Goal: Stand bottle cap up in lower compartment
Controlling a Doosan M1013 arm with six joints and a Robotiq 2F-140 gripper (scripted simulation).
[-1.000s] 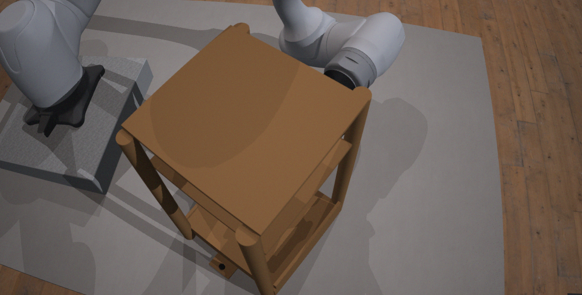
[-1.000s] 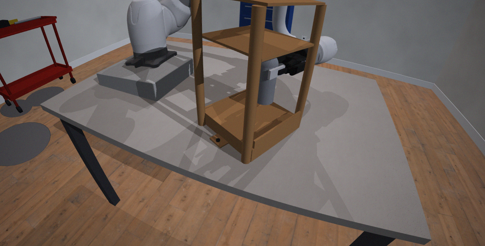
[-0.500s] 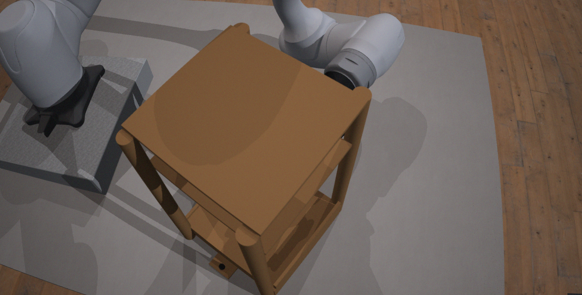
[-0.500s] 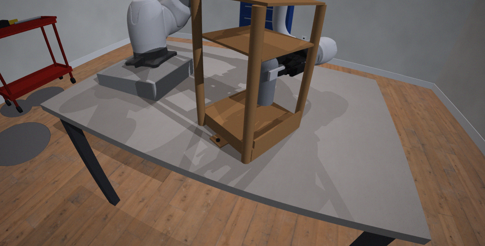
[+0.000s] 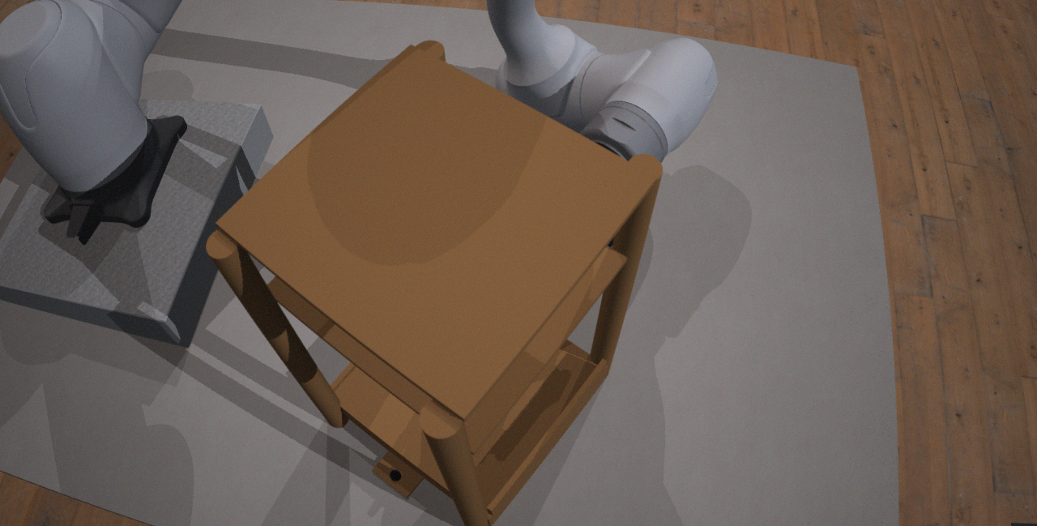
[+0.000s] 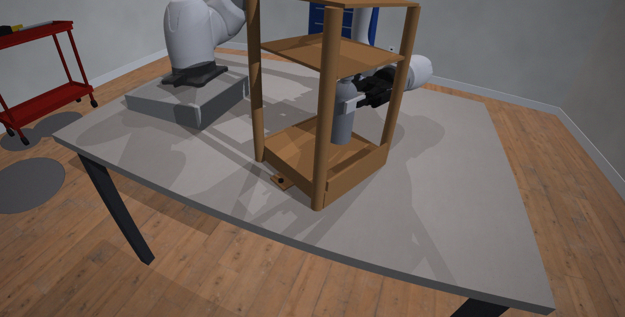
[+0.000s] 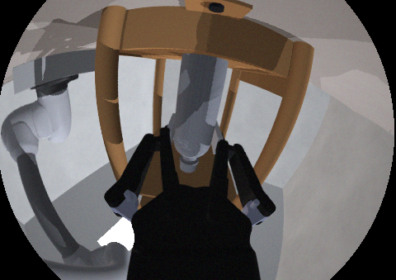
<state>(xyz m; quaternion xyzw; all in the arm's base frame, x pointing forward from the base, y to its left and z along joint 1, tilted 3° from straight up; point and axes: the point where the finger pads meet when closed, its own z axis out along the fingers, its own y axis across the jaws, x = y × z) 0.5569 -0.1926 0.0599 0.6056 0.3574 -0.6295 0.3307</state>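
Now: hand 10 mm below the grey bottle. Also, from my hand: brown shelving unit 30 mm behind, 40 mm to the right, 40 mm above.
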